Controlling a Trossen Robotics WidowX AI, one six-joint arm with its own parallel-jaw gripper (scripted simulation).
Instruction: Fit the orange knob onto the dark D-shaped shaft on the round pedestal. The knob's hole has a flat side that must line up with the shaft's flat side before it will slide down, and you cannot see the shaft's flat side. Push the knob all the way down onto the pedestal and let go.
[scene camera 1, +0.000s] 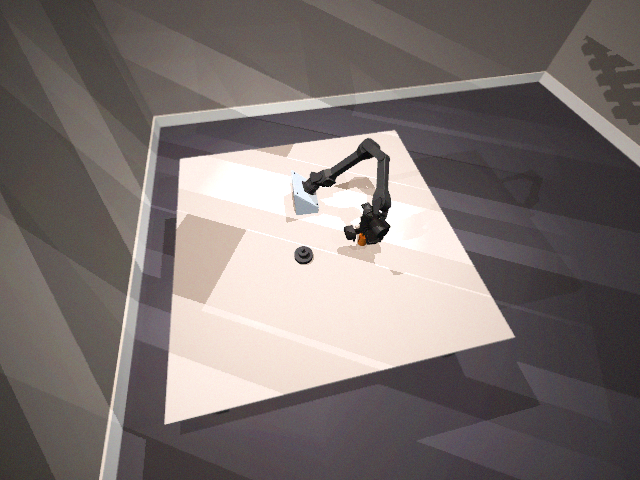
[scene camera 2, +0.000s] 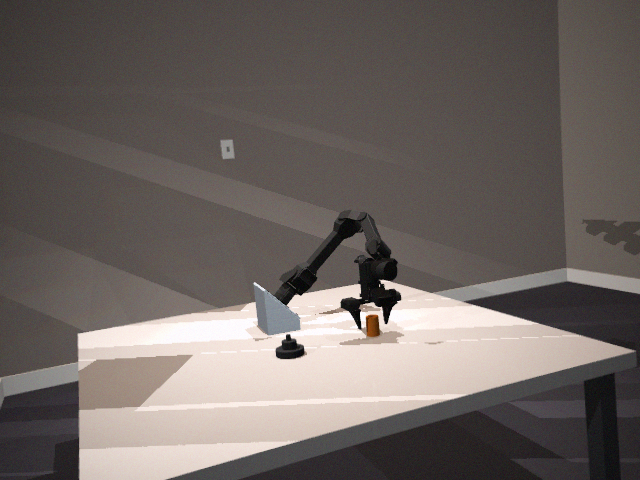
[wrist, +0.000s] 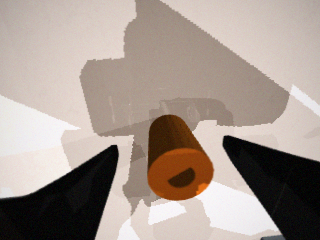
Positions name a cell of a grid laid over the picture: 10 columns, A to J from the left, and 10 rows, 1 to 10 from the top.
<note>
My gripper (scene camera 2: F7) is open and holds nothing. I also see an orange knob (wrist: F8).
My gripper also shows in the wrist view (wrist: F7).
</note>
